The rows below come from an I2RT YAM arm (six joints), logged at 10 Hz.
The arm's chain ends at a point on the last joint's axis. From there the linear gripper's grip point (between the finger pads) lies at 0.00 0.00 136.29 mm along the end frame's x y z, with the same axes.
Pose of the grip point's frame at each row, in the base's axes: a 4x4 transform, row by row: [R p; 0 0 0 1], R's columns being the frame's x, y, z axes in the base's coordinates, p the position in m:
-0.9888 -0.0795 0.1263 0.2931; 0.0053 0.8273 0.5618 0.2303; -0.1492 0.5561 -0.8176 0.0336; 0 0 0 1
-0.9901 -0.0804 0.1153 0.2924; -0.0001 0.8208 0.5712 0.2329; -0.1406 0.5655 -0.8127 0.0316; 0 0 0 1
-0.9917 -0.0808 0.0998 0.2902; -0.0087 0.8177 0.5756 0.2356; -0.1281 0.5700 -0.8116 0.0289; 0 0 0 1
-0.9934 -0.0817 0.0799 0.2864; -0.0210 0.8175 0.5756 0.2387; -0.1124 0.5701 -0.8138 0.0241; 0 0 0 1
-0.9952 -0.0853 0.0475 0.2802; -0.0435 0.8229 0.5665 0.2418; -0.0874 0.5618 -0.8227 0.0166; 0 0 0 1
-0.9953 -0.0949 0.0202 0.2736; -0.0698 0.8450 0.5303 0.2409; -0.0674 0.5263 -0.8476 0.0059; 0 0 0 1
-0.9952 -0.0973 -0.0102 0.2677; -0.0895 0.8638 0.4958 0.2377; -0.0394 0.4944 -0.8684 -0.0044; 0 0 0 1
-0.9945 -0.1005 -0.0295 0.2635; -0.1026 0.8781 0.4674 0.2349; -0.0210 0.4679 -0.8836 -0.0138; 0 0 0 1
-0.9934 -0.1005 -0.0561 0.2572; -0.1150 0.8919 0.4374 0.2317; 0.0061 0.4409 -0.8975 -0.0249; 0 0 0 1
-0.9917 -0.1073 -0.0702 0.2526; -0.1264 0.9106 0.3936 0.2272; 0.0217 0.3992 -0.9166 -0.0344; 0 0 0 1
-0.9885 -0.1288 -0.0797 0.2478; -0.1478 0.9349 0.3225 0.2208; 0.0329 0.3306 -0.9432 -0.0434; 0 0 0 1
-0.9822 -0.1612 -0.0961 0.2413; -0.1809 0.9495 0.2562 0.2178; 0.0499 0.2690 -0.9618 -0.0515; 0 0 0 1
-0.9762 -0.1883 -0.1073 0.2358; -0.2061 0.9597 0.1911 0.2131; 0.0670 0.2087 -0.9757 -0.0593; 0 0 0 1
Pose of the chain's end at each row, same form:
-0.9888 -0.0795 0.1263 0.2759; 0.0053 0.8273 0.5618 0.1537; -0.1492 0.5561 -0.8176 0.1450; 0 0 0 1
-0.9901 -0.0804 0.1153 0.2767; -0.0001 0.8208 0.5712 0.1551; -0.1406 0.5655 -0.8127 0.1424; 0 0 0 1
-0.9917 -0.0808 0.0998 0.2766; -0.0087 0.8177 0.5756 0.1572; -0.1281 0.5700 -0.8116 0.1395; 0 0 0 1
-0.9934 -0.0817 0.0799 0.2755; -0.0210 0.8175 0.5756 0.1603; -0.1124 0.5701 -0.8138 0.1350; 0 0 0 1
-0.9952 -0.0853 0.0475 0.2737; -0.0435 0.8229 0.5665 0.1646; -0.0874 0.5618 -0.8227 0.1287; 0 0 0 1
-0.9953 -0.0949 0.0202 0.2708; -0.0698 0.8450 0.5303 0.1686; -0.0674 0.5263 -0.8476 0.1214; 0 0 0 1
-0.9952 -0.0973 -0.0102 0.2691; -0.0895 0.8638 0.4958 0.1701; -0.0394 0.4944 -0.8684 0.1140; 0 0 0 1
-0.9945 -0.1005 -0.0295 0.2675; -0.1026 0.8781 0.4674 0.1712; -0.0210 0.4679 -0.8836 0.1066; 0 0 0 1
-0.9934 -0.1005 -0.0561 0.2648; -0.1150 0.8919 0.4374 0.1721; 0.0061 0.4409 -0.8975 0.0974; 0 0 0 1
-0.9917 -0.1073 -0.0702 0.2622; -0.1264 0.9106 0.3936 0.1736; 0.0217 0.3992 -0.9166 0.0905; 0 0 0 1
-0.9885 -0.1288 -0.0797 0.2587; -0.1478 0.9349 0.3225 0.1768; 0.0329 0.3306 -0.9432 0.0851; 0 0 0 1
-0.9822 -0.1612 -0.0961 0.2544; -0.1809 0.9495 0.2562 0.1829; 0.0499 0.2690 -0.9618 0.0796; 0 0 0 1
-0.9762 -0.1883 -0.1073 0.2504; -0.2061 0.9597 0.1911 0.1871; 0.0670 0.2087 -0.9757 0.0737; 0 0 0 1

